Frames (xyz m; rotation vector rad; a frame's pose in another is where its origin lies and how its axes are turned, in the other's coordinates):
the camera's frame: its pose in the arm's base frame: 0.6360 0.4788 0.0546 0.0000 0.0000 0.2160
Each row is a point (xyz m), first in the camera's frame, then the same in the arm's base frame.
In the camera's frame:
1: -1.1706 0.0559 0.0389
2: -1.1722 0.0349 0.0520
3: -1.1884 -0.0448 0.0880
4: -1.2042 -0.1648 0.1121
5: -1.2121 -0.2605 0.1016
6: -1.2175 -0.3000 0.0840
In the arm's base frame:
1: -0.5194 0.2825 0.0935
2: -0.5164 0.2617 0.1066
3: -0.5152 0.1803 0.1426
4: -0.5049 0.0597 0.1667
5: -0.4921 -0.0354 0.1562
6: -0.4889 -0.0752 0.1386

